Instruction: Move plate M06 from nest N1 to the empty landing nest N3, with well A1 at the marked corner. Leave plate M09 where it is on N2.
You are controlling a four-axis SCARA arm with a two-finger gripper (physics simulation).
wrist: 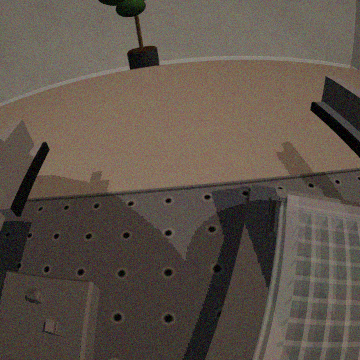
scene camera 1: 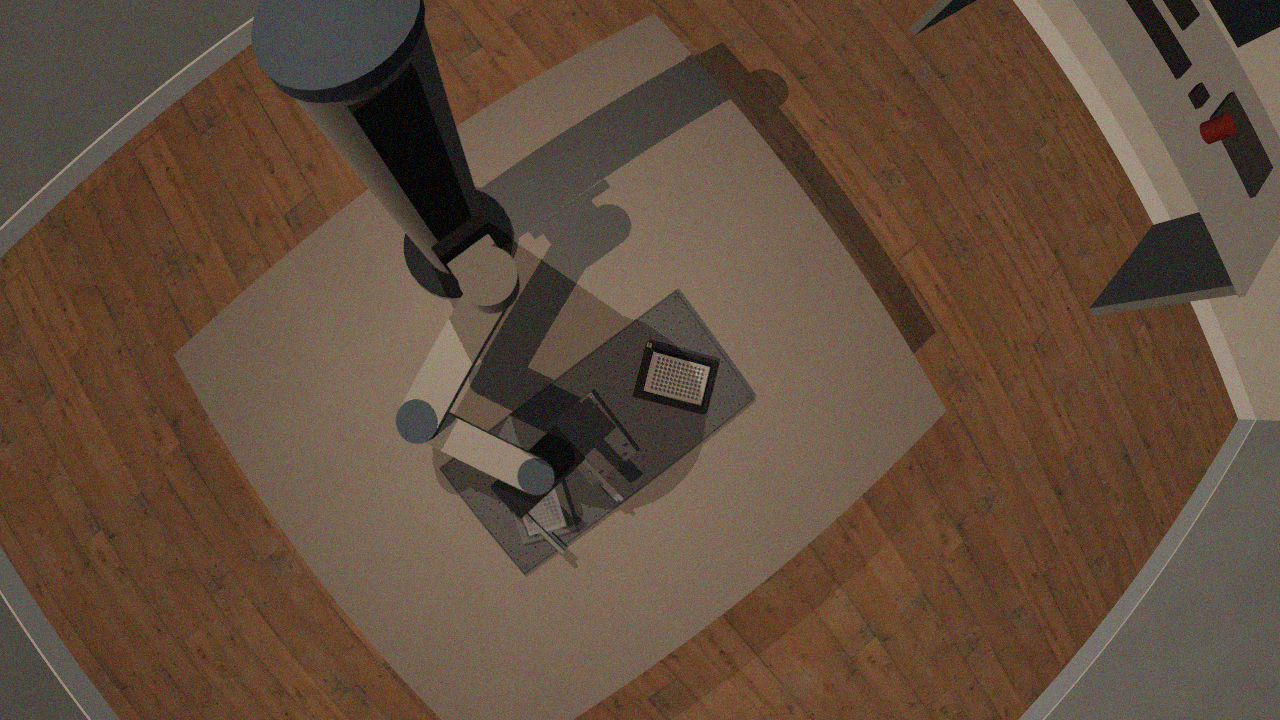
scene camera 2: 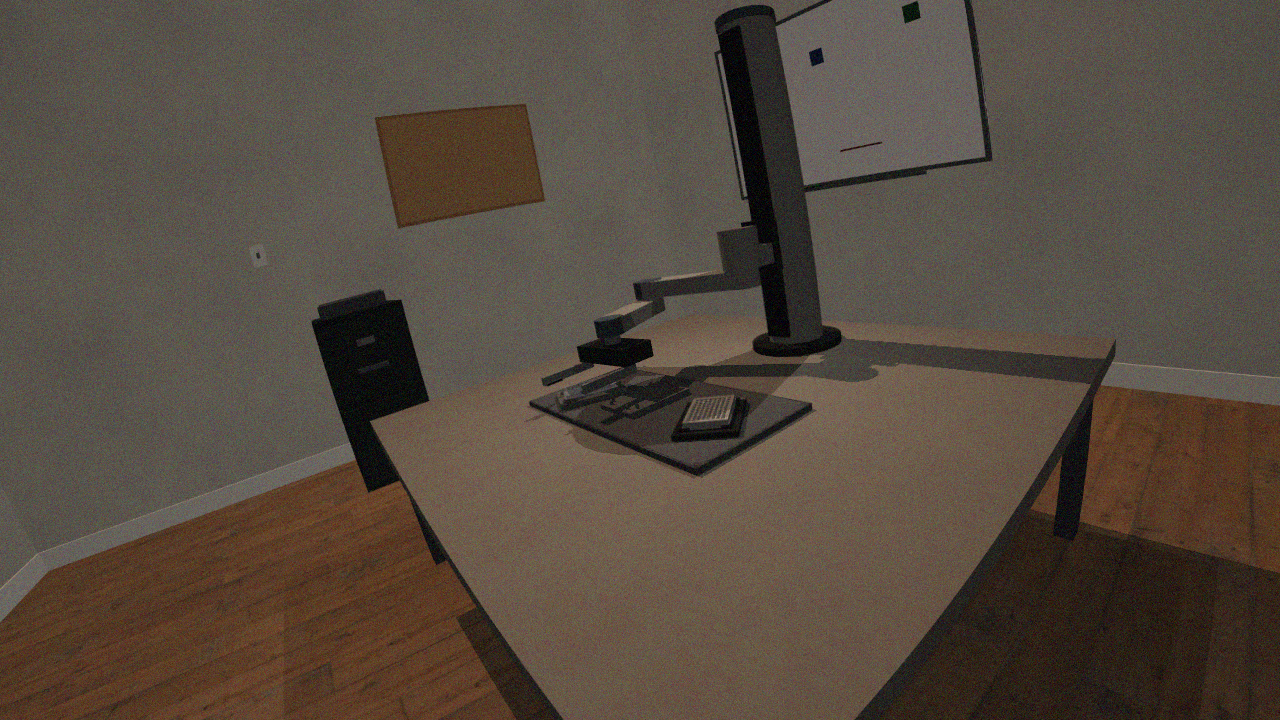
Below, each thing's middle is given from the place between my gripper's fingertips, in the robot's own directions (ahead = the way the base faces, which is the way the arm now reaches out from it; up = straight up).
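My hand is 13 cm past the white well plate (scene camera 1: 668, 376), and it's 33 cm to the right of the plate and 5 cm above the plate.
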